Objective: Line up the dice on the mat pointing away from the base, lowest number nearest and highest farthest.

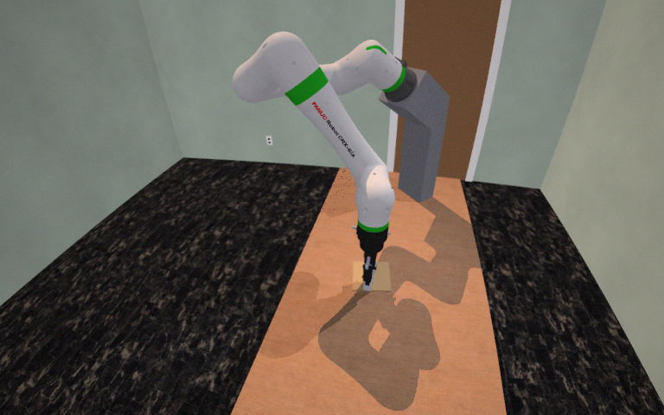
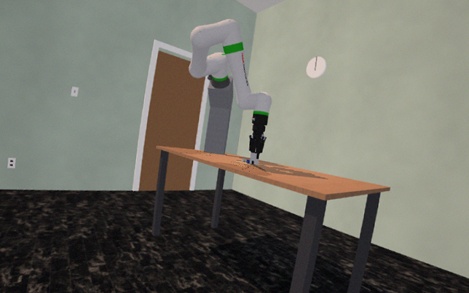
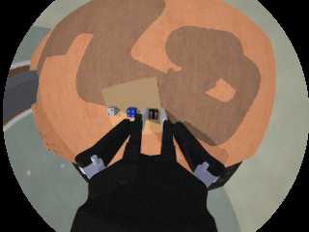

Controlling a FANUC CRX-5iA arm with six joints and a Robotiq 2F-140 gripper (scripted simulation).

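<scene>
The black die is 30 mm below my hand. Round my hand: tan mat (50 mm behind, 40 mm below, 20 mm to the left); then blue die (50 mm behind, 30 mm below, 20 mm to the left); then white die (90 mm behind, 40 mm to the left, 30 mm below).
</scene>
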